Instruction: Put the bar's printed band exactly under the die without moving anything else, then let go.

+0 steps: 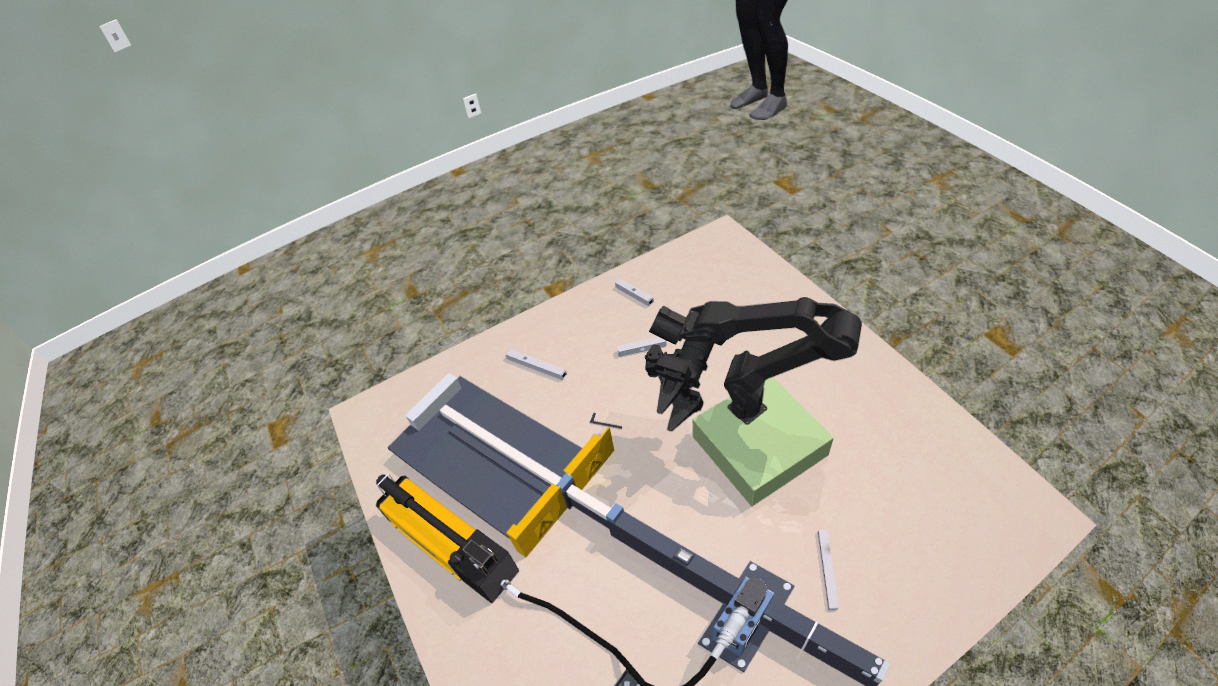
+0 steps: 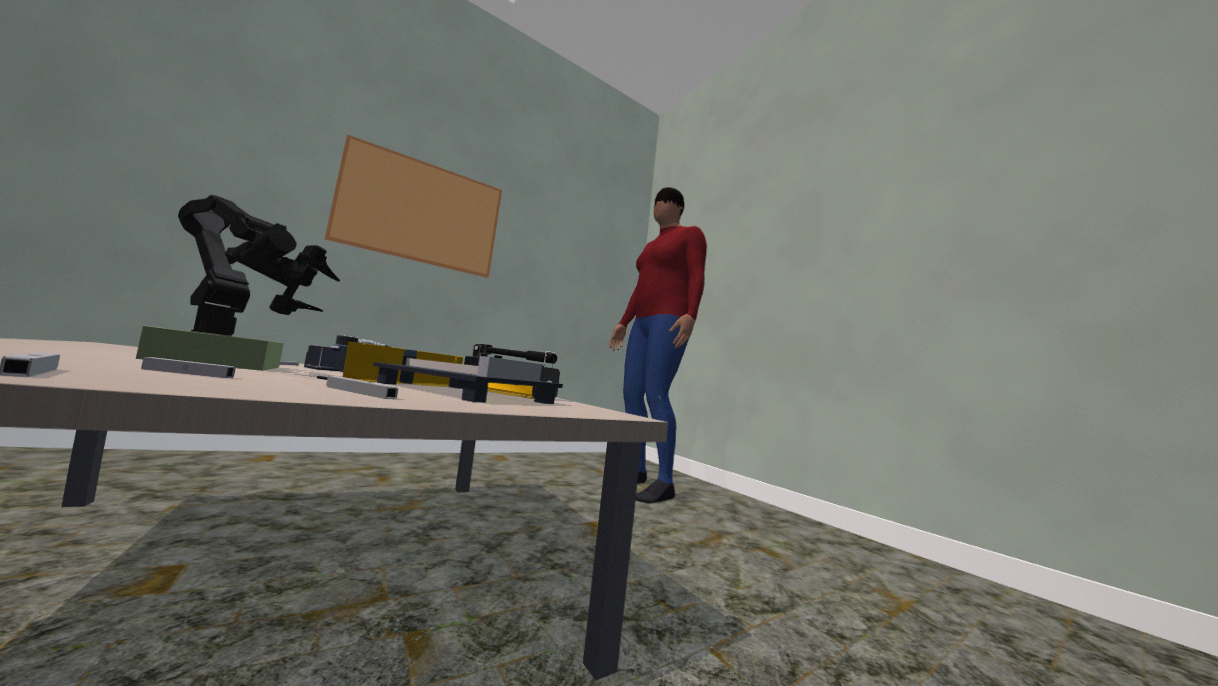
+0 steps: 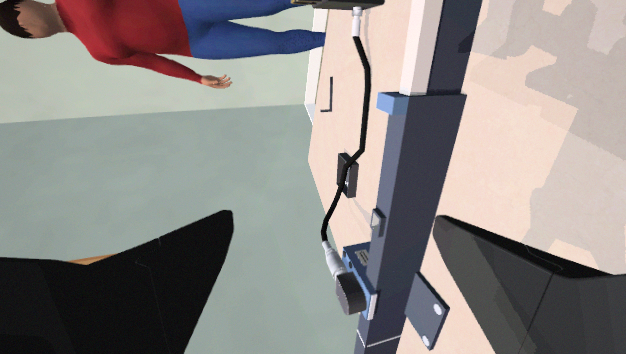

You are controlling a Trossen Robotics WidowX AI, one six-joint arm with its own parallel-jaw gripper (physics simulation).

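Frame: origin at the arm's base, x ahead, y left, z up, level; millimetres.
Where they show: gripper, between the fingertips: (image 1: 664,422) (image 2: 330,295) (image 3: 334,222); arm's base, origin of its link: (image 1: 747,408) (image 2: 212,333).
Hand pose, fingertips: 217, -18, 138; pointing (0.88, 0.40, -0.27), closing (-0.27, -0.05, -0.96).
Observation:
Each offset is from my fingertips to the top centre of the thing, as dx, dy, dz. "pt": to the spot under its first point. Level surfaces: height alone.
A long white bar (image 1: 502,447) (image 3: 419,50) lies along the slate deck, passes through the gap in the yellow fence and enters the dark rail {pt +123, +150, -135} (image 1: 669,545) (image 3: 417,150). No printed band can be made out on its visible part. The blue press block (image 1: 726,626) (image 3: 359,260) with a dark round head {pt +81, +334, -91} (image 1: 754,592) (image 3: 350,295) sits across the rail; the die inside is hidden. A thin white line {pt +53, +449, -134} (image 1: 809,636) (image 3: 382,342) crosses the rail beyond it. My gripper (image 1: 666,420) (image 2: 330,294) (image 3: 334,222) is open and empty, high above the table, apart from the bar.
A yellow fence (image 1: 535,521) (image 2: 368,362) stands across the slate deck {dz -160} (image 1: 477,490). A yellow-and-black pump {pt +477, -198, -126} (image 1: 426,524) lies beside it, with a black hose {pt +344, +132, -200} (image 1: 579,617) (image 3: 366,100) to the press. Several loose grey bars, a hex key {+10, -208, -204} (image 1: 606,422) and the green base (image 1: 792,443) (image 2: 204,347) are around.

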